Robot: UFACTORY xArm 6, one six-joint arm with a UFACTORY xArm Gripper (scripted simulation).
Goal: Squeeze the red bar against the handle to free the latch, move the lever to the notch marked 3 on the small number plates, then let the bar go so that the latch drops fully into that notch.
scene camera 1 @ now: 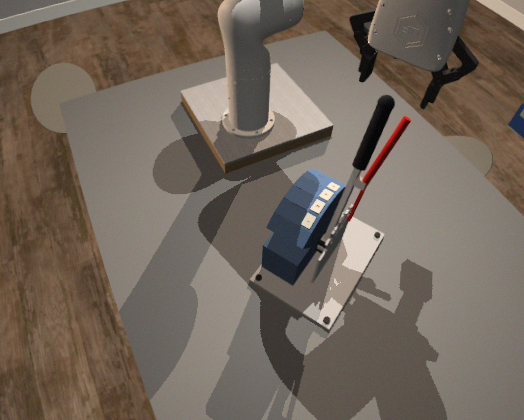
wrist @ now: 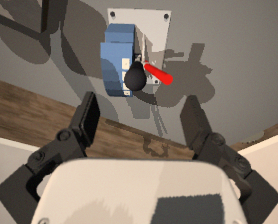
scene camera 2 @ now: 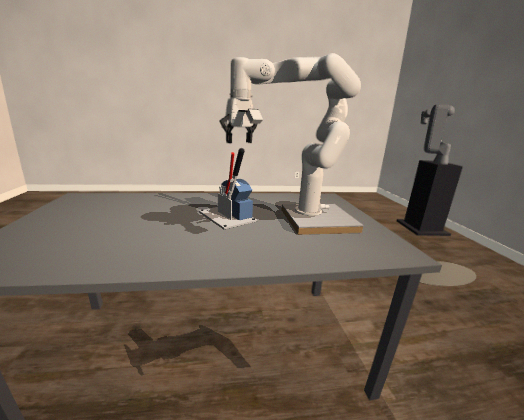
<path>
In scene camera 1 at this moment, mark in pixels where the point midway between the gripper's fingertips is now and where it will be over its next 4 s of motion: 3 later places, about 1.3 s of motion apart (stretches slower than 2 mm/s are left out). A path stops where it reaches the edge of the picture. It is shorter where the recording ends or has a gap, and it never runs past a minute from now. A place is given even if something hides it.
My gripper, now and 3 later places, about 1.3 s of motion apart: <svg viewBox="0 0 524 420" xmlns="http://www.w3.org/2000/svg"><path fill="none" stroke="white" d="M394 90L384 117L380 130L368 143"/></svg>
</path>
